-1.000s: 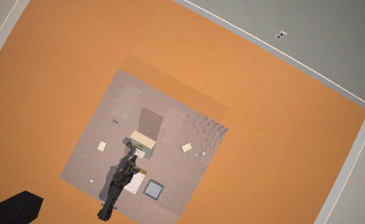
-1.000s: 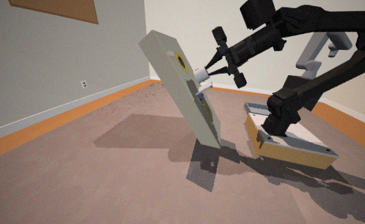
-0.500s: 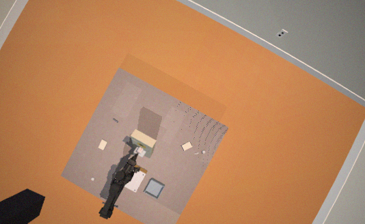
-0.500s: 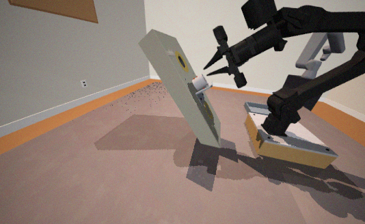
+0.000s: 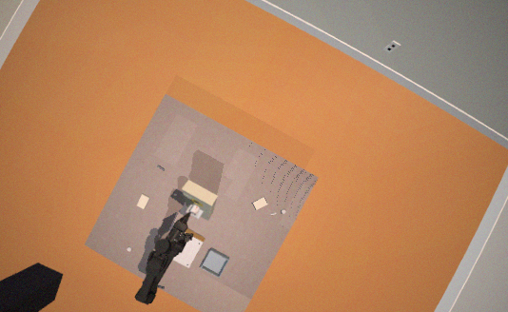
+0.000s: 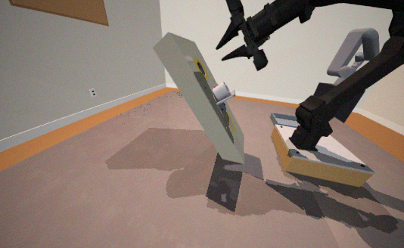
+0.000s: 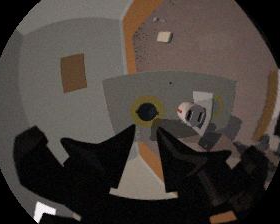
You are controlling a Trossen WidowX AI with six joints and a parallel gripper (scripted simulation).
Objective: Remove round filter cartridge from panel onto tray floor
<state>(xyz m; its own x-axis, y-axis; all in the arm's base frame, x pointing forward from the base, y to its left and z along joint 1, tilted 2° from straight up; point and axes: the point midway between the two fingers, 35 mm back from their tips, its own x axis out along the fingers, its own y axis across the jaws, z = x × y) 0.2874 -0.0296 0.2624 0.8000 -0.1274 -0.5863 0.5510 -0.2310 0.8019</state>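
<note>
My gripper tip is 20 mm past the round filter cartridge and 100 mm above it. Round my gripper tip: grey tray: 410 mm behind, 230 mm to the right, 300 mm below; pale service panel: 20 mm ahead, 120 mm below; small grey bracket: 40 mm behind, 140 mm below.
</note>
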